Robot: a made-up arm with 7 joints.
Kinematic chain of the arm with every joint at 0, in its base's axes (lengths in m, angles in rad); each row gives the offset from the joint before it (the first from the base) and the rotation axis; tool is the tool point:
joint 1: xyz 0 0 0 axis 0 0.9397 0.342
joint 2: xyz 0 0 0 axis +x
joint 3: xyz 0 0 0 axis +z
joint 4: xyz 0.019 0 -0.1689 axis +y
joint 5: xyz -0.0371 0 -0.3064 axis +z
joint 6: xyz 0 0 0 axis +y
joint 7: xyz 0 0 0 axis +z
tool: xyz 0 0 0
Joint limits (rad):
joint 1: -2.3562..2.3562
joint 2: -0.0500..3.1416
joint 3: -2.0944..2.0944
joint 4: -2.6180..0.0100
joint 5: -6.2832..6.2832
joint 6: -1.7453..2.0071
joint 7: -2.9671..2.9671
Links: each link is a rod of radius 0.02 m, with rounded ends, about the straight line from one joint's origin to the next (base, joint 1, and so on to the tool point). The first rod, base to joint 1, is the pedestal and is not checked.
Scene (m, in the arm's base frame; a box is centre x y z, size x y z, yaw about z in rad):
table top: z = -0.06
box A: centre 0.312 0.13 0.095 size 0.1 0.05 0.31 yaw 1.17
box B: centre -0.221 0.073 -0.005 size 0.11 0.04 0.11 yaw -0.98
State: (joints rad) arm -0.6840 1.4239 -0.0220 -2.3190 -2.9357 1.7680 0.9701
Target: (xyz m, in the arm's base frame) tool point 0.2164 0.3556 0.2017
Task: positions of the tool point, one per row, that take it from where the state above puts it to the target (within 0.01 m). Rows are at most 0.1 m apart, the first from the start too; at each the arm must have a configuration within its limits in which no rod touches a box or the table.
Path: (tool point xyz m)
1: 0.2067 -0.0310 0.2194
2: 0.1820 0.0161 0.2814
3: 0.1368 0.0694 0.3321
4: 0.1840 0.1411 0.3224
5: 0.2160 0.2159 0.2943
6: 0.2276 0.2891 0.2521
7: 0.2164 0.3556 0.2017

